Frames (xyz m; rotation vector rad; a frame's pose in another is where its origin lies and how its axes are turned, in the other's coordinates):
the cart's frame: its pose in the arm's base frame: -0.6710 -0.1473 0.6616 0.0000 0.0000 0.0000
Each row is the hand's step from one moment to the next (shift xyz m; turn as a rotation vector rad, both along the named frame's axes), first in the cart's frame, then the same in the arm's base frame.
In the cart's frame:
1: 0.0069 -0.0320 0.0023 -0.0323 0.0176 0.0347
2: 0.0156 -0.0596 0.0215 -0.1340 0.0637 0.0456
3: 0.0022 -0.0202 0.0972 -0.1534 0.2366 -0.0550
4: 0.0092 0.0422 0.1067 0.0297 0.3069 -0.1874
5: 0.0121 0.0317 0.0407 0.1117 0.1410 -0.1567
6: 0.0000 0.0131 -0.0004 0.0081 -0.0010 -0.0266
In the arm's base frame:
1: 0.0069 -0.0320 0.0023 -0.0323 0.0176 0.0347
2: 0.0156 -0.0596 0.0215 -0.1340 0.0637 0.0456
3: 0.0022 -0.0202 0.0972 -0.1534 0.2366 -0.0550
4: 0.0092 0.0422 0.1067 0.0297 0.3069 -0.1874
5: 0.0121 0.0317 0.0407 0.1117 0.1410 -0.1567
6: 0.0000 0.0131 -0.0004 0.0081 -0.0010 -0.0266

